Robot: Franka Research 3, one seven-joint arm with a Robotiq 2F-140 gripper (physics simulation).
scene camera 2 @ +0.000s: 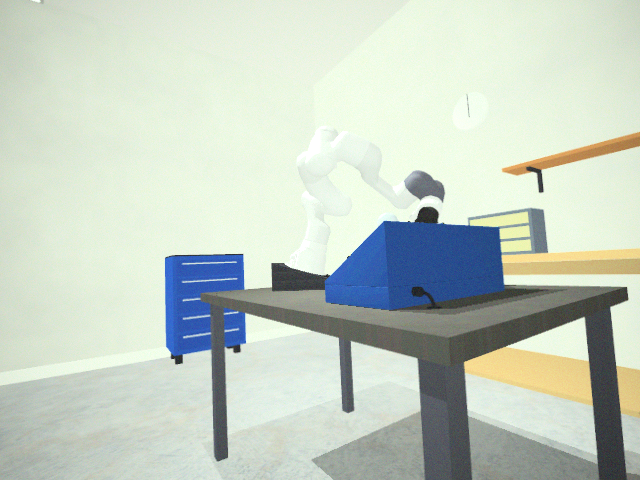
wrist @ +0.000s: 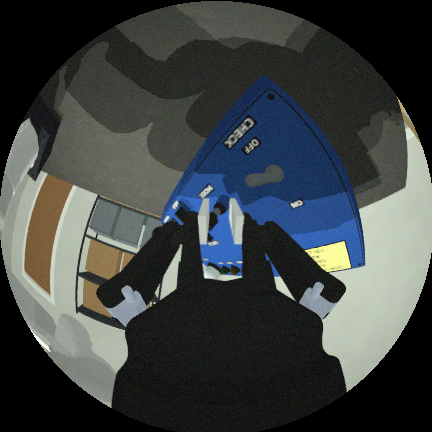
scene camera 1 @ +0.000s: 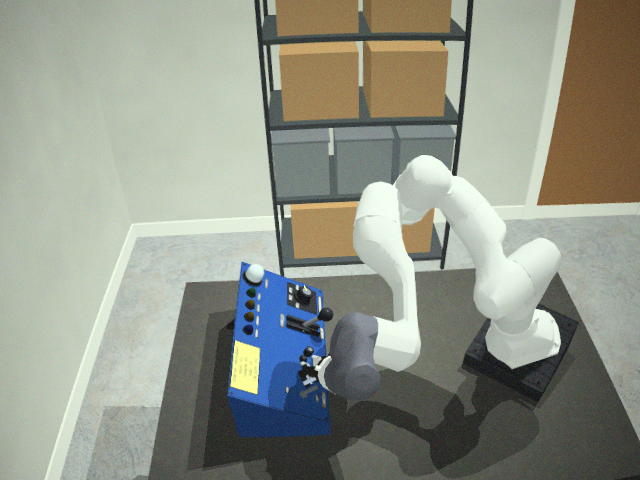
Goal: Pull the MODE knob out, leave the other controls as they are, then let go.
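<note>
The blue control panel (scene camera 1: 276,356) (scene camera 2: 444,263) (wrist: 320,165) stands on the table. The MODE knob (scene camera 1: 308,351) (wrist: 213,220) is small and black, beside its MODE label (wrist: 205,191). My gripper (scene camera 1: 310,369) (wrist: 218,208) is over the panel, its fingers partly open. In the wrist view the knob shows in the gap between the pale fingertips, nearer the left one; the fingers do not grip it. How far out the knob stands, and the exact depth of the fingertips, cannot be told. In scene camera 2 the panel hides the fingertips.
A grey switch lever (scene camera 1: 309,391) (wrist: 265,176) lies close to the gripper. A black-balled lever (scene camera 1: 325,313), a rotary knob (scene camera 1: 303,293), a white dome (scene camera 1: 254,273) and several coloured lamps are farther along. A yellow note (scene camera 1: 245,366) (wrist: 330,256) is on the panel. A shelf rack (scene camera 1: 364,124) stands behind.
</note>
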